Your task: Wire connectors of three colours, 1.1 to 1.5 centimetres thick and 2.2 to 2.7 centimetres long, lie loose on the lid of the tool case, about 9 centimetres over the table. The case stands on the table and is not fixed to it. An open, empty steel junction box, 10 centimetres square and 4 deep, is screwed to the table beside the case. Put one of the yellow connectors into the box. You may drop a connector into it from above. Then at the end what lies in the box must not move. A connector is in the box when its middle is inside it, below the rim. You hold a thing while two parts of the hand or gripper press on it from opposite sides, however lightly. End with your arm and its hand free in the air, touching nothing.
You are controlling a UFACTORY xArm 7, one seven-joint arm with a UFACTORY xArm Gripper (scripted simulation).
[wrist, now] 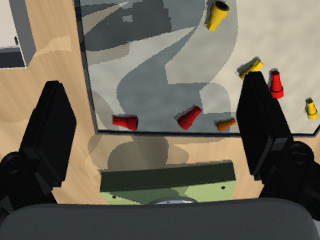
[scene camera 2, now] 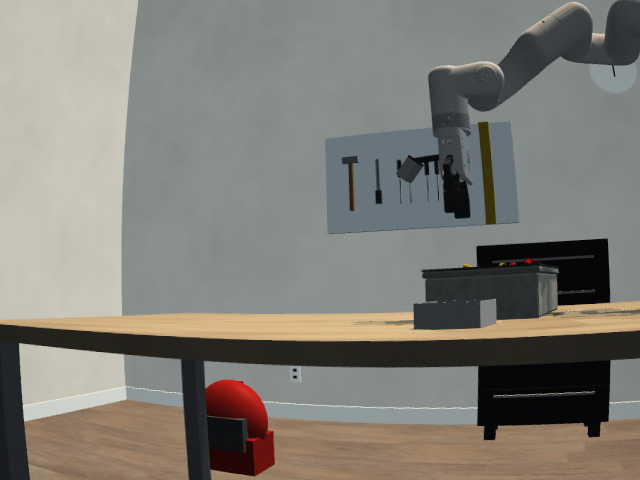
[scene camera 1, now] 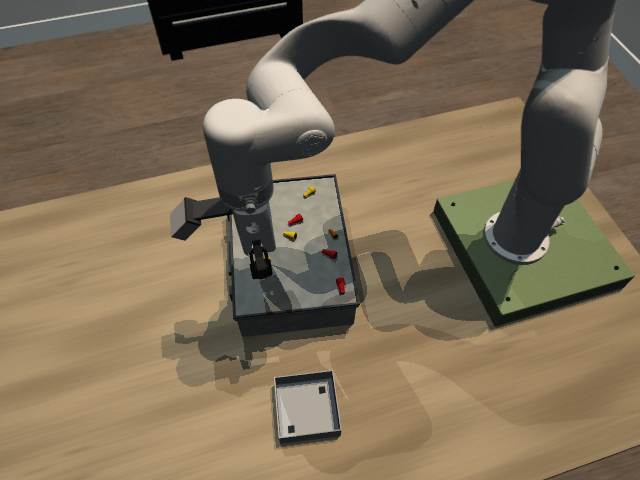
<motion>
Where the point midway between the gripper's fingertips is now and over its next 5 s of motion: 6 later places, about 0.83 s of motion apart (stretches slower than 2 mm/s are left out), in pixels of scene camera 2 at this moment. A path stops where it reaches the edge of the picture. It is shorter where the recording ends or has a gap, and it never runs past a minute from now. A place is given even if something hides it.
My gripper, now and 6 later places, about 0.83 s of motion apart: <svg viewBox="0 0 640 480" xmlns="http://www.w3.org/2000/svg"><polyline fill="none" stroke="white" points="458,215 473,197 489,181 493,181 505,205 529,243 530,262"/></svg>
</motion>
